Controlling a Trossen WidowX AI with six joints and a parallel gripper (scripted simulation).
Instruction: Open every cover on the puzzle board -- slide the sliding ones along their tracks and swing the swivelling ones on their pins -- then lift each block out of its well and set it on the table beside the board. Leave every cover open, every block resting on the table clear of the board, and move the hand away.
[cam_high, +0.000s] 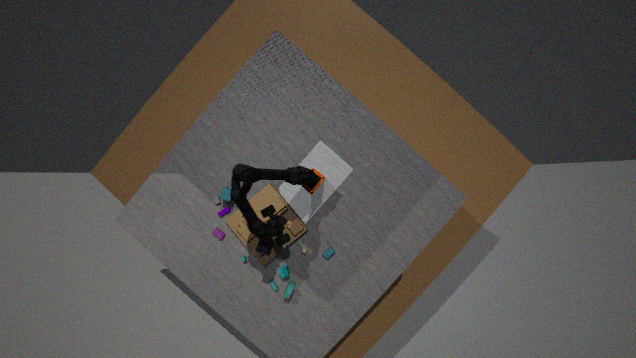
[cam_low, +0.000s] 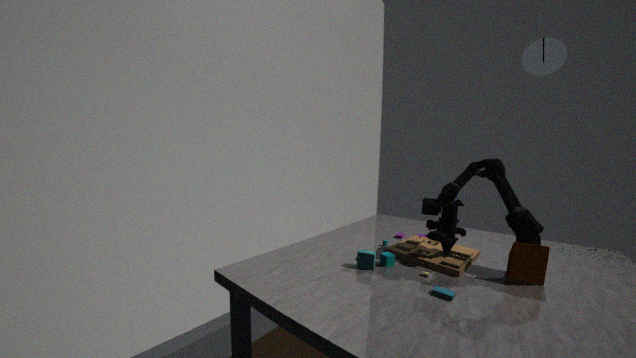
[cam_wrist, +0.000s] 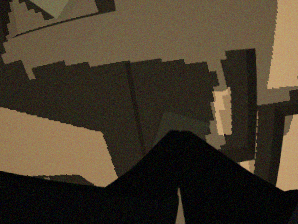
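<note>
The tan puzzle board lies 6 cm ahead of my gripper tip and 2 cm to the right of it. From my gripper tip the other things lie so: flat teal block 29 cm to the left, 2 cm below, 2 cm behind.
</note>
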